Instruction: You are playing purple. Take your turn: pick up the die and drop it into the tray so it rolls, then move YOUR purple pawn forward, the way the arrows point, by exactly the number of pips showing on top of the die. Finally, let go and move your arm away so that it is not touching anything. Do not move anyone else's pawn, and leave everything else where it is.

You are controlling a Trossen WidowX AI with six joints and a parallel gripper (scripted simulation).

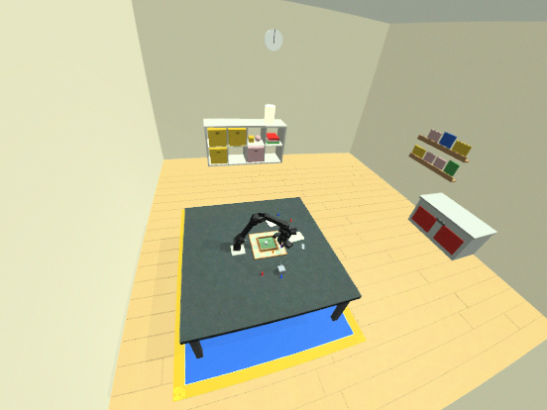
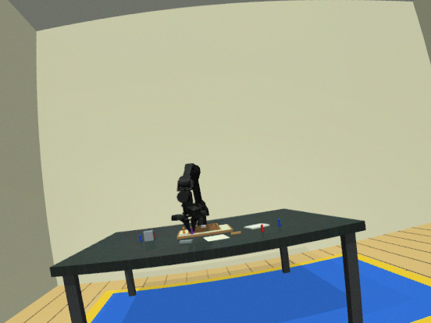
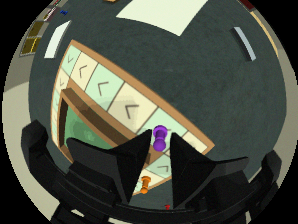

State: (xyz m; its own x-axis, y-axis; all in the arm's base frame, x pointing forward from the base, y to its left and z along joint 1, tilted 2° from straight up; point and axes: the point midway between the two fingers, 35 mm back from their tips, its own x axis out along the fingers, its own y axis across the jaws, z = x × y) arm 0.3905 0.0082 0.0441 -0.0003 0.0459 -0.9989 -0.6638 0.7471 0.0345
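Now: gripper tip 8 cm past the orange pawn and 6 cm to the left of it. Also, from my gripper tip: white die (14 cm behind, 4 cm to the left); green-floored tray (13 cm behind, 4 cm to the left, 2 cm below); purple pawn (right at my gripper tip).
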